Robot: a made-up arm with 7 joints.
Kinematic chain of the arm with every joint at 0, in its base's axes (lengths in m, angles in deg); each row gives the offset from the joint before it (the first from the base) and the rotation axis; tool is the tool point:
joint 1: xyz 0 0 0.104 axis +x
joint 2: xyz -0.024 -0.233 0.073 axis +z
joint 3: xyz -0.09 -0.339 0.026 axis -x
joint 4: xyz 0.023 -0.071 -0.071 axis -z
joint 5: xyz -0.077 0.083 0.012 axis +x
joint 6: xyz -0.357 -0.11 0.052 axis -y
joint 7: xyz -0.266 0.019 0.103 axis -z
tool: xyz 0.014 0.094 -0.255
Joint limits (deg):
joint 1: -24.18..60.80
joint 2: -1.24..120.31
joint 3: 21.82..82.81
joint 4: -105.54..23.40
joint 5: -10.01..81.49
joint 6: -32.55..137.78
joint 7: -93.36..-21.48
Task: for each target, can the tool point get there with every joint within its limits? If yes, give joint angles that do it. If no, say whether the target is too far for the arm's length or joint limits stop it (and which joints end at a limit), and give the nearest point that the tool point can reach.
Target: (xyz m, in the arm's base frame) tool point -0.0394 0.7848 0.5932
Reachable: no: joint limits stop it (at a limit: joint 1, joint 2, joint 3, joint 4, joint 6, joint 7) | nearest point 0.2821 0.5538 0.8786 | short by 0.488 m
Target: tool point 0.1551 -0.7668 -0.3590
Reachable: yes | joints 32.94 28.41 36.20 -94.86 17.40 116.42 -64.77
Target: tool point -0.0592 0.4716 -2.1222
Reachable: no: too far | nearest point -0.0426 -0.1614 -0.9694 | short by 1.315 m
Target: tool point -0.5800 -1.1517 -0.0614
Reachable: yes | joints 24.28 14.68 44.11 -36.00 54.99 -7.73 -42.60
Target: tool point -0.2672 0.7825 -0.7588
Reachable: no: joint limits stop it (at a limit: joint 1, joint 2, joint 4, joint 5, joint 7) | nearest point -0.4047 0.1390 -0.5218 | short by 0.699 m
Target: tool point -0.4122 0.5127 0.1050
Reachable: no: joint limits stop it (at a limit: joint 1, joint 2, joint 3, joint 4, joint 5) | nearest point -0.4540 0.1492 -0.1651 | short by 0.455 m
